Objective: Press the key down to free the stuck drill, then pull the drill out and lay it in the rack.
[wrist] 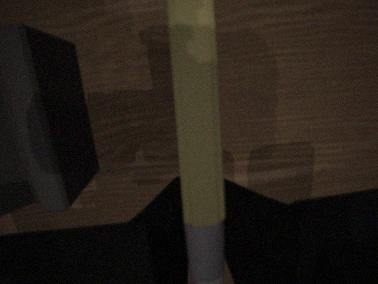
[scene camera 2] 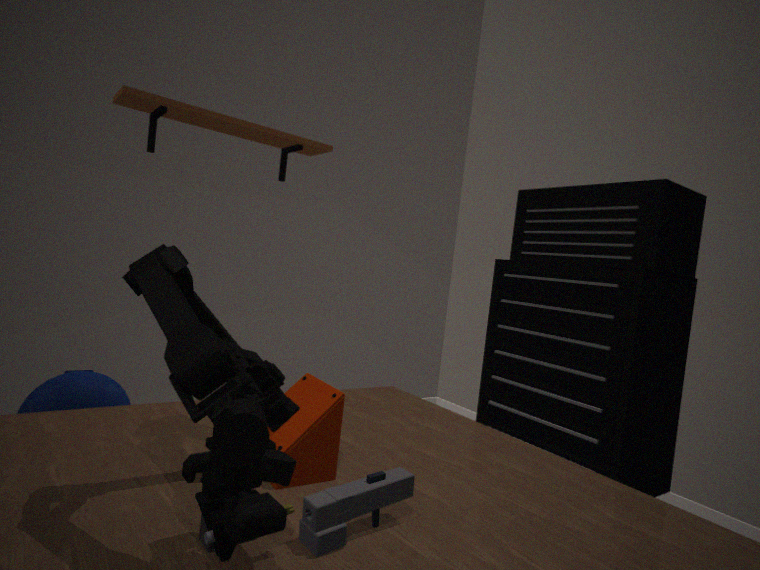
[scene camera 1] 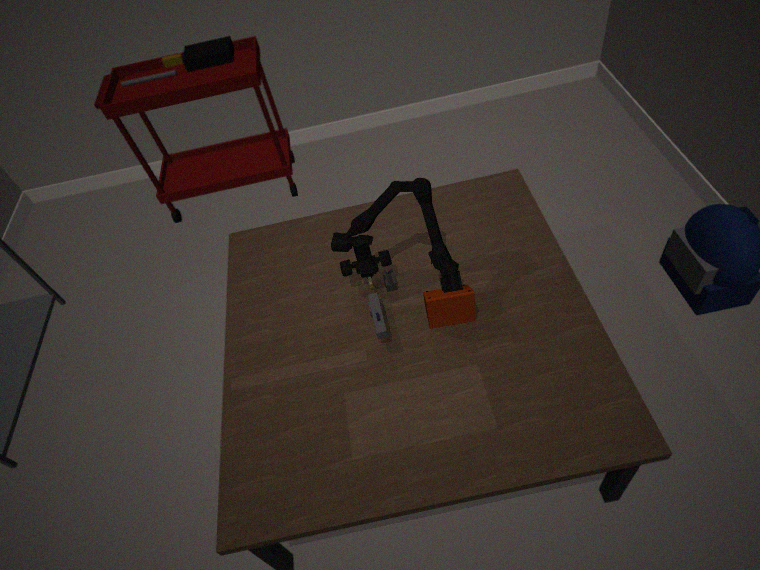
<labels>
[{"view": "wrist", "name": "my gripper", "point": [194,183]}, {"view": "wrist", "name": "drill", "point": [193,47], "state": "held by my gripper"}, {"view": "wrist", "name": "small grey rack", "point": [55,158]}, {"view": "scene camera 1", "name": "my gripper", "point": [369,277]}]
</labels>
